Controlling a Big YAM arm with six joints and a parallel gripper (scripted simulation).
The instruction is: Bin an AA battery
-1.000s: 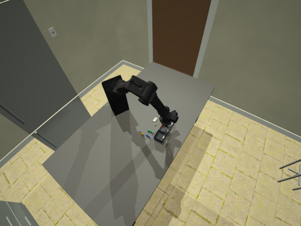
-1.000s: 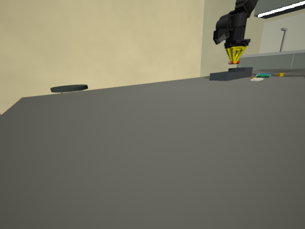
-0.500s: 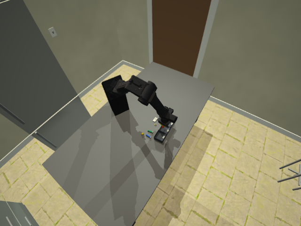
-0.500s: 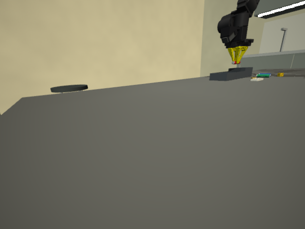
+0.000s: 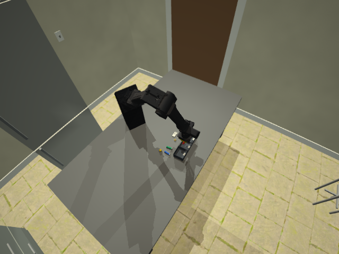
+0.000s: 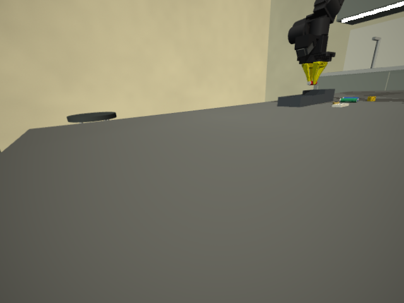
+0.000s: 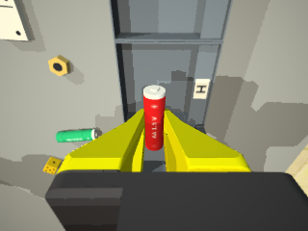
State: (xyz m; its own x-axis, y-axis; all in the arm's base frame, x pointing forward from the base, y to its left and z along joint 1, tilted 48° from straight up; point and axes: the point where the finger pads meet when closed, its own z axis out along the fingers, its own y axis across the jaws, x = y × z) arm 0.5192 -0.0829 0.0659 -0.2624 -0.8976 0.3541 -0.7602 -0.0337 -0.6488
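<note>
My gripper is now 10 mm short of the dark bin and 50 mm above it. Round my hand: red AA battery right at my hand; brass nut 80 mm behind, 40 mm to the left, 70 mm below; green battery 120 mm behind, 40 mm to the right, 70 mm below.
</note>
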